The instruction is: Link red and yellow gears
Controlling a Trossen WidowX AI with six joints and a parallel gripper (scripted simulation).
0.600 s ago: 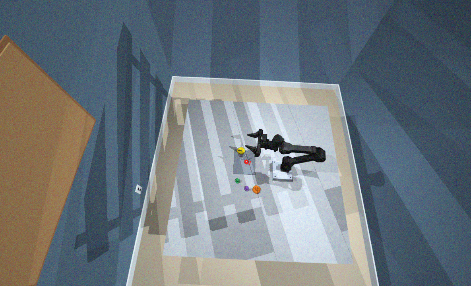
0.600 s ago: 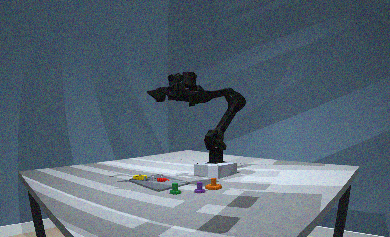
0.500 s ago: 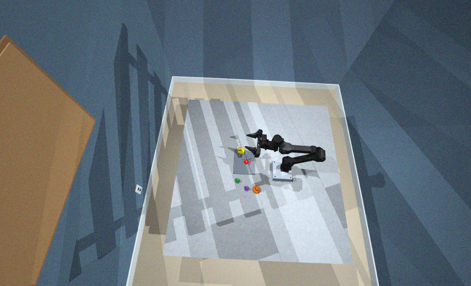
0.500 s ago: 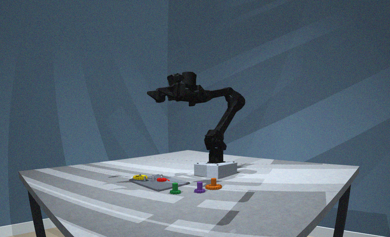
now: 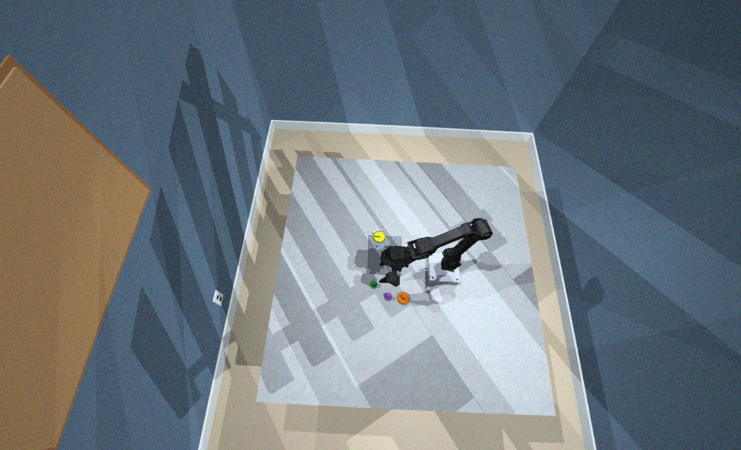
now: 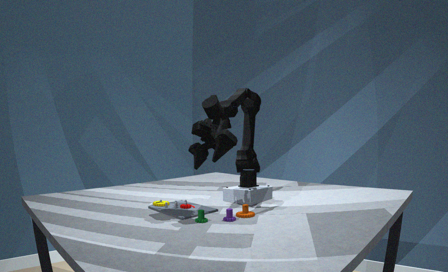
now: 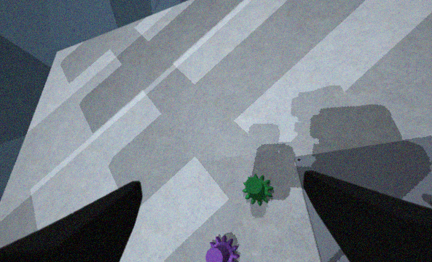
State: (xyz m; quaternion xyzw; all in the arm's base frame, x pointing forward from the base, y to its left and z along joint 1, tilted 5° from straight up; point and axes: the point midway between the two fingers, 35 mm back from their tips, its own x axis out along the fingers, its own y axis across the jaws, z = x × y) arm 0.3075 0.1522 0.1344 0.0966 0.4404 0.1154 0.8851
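My gripper tip is 17 cm above the orange gear, 13 cm past it and 4 cm to the right of it. Round my gripper tip: red gear 17 cm below, 16 cm to the right, 2 cm behind; green gear 17 cm below, 2 cm ahead, 1 cm to the left; purple gear 17 cm below, 6 cm behind, 5 cm to the left.
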